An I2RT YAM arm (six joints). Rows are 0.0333 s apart.
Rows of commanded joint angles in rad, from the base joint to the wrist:
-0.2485 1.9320 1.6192 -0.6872 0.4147 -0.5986
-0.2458 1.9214 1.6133 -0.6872 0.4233 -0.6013
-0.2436 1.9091 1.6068 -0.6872 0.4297 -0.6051
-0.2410 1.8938 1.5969 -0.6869 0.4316 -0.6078
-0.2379 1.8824 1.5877 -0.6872 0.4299 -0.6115
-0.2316 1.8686 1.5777 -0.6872 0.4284 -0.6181
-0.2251 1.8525 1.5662 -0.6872 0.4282 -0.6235
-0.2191 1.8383 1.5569 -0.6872 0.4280 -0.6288
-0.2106 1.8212 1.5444 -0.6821 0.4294 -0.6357
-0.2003 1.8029 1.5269 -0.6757 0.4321 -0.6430
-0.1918 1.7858 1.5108 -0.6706 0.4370 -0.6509
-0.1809 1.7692 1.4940 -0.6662 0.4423 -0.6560
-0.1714 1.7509 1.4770 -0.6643 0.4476 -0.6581
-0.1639 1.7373 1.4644 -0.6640 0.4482 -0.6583
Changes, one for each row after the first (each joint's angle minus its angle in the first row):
0.0027 -0.0106 -0.0059 0.0000 0.0086 -0.0027
0.0049 -0.0229 -0.0124 0.0000 0.0150 -0.0065
0.0075 -0.0382 -0.0223 0.0003 0.0169 -0.0092
0.0106 -0.0496 -0.0315 0.0000 0.0152 -0.0129
0.0169 -0.0634 -0.0415 0.0000 0.0137 -0.0195
0.0234 -0.0795 -0.0530 0.0000 0.0135 -0.0249
0.0294 -0.0937 -0.0623 0.0000 0.0133 -0.0302
0.0379 -0.1108 -0.0748 0.0051 0.0147 -0.0371
0.0482 -0.1291 -0.0923 0.0115 0.0174 -0.0444
0.0567 -0.1462 -0.1084 0.0166 0.0223 -0.0523
0.0676 -0.1628 -0.1252 0.0210 0.0276 -0.0574
0.0771 -0.1811 -0.1422 0.0229 0.0329 -0.0595
0.0846 -0.1947 -0.1548 0.0232 0.0335 -0.0597

